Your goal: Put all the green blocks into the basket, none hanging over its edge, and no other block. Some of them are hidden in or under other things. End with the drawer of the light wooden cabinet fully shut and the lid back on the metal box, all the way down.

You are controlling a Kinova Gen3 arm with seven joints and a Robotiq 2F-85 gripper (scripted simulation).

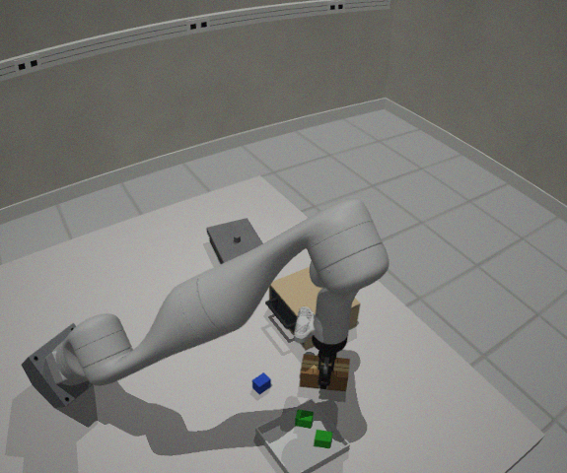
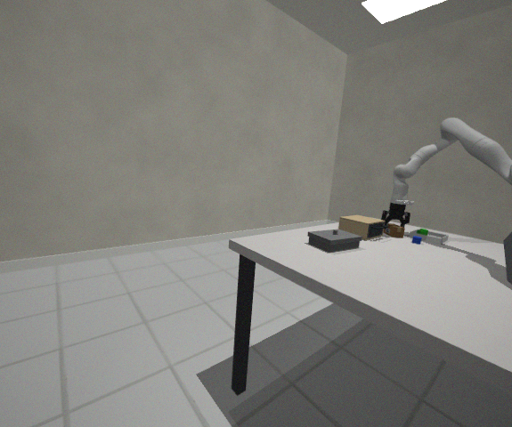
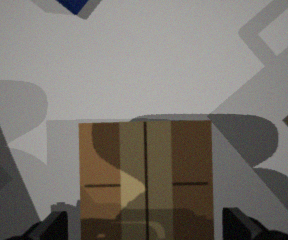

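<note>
Now: hand right at the darker brown wooden box. Also, from my hand: grey basket: 16 cm behind, 9 cm to the right, 2 cm below; blue block: 12 cm behind, 8 cm to the left, 2 cm below; red block: 1 cm ahead, 2 cm to the right, 2 cm below.
</note>
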